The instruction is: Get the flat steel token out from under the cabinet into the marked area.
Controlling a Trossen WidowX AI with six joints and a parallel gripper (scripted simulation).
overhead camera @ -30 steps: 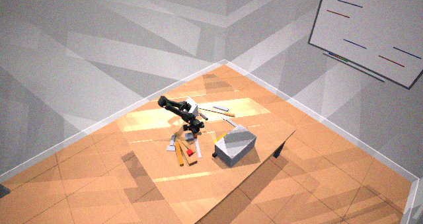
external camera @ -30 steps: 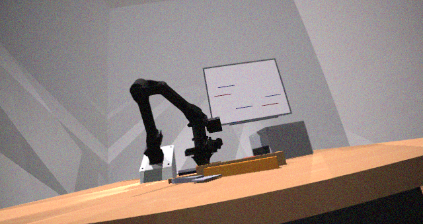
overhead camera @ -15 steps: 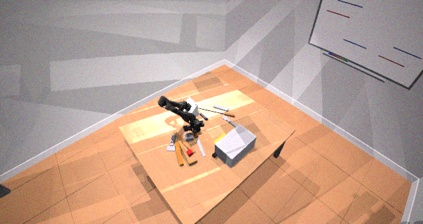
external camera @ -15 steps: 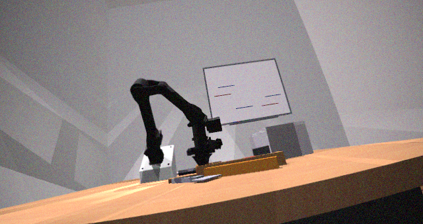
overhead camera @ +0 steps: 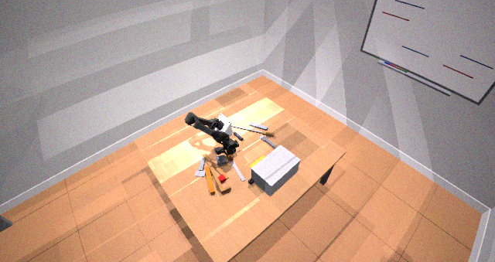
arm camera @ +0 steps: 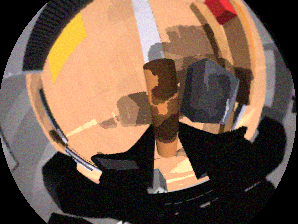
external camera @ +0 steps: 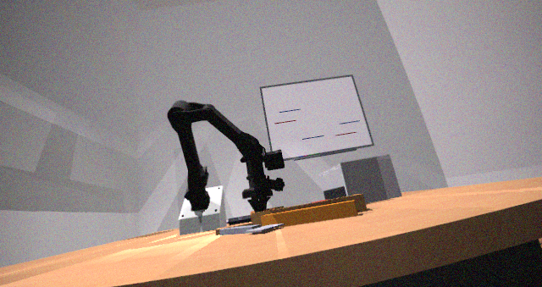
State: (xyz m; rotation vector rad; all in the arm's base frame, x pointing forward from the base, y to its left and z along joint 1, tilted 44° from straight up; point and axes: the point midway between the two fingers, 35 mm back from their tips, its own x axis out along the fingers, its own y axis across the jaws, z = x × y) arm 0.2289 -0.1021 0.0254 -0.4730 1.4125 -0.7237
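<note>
The grey block lies 8 cm to the right of my gripper tip, 2 cm ahead of it and 1 cm above it. From my gripper tip the other things lie so: orange bar: 24 cm to the right, 12 cm ahead, 1 cm above; thin wooden stick: 14 cm to the right, 3 cm ahead; red block: 17 cm to the right, 17 cm ahead, 1 cm above.
</note>
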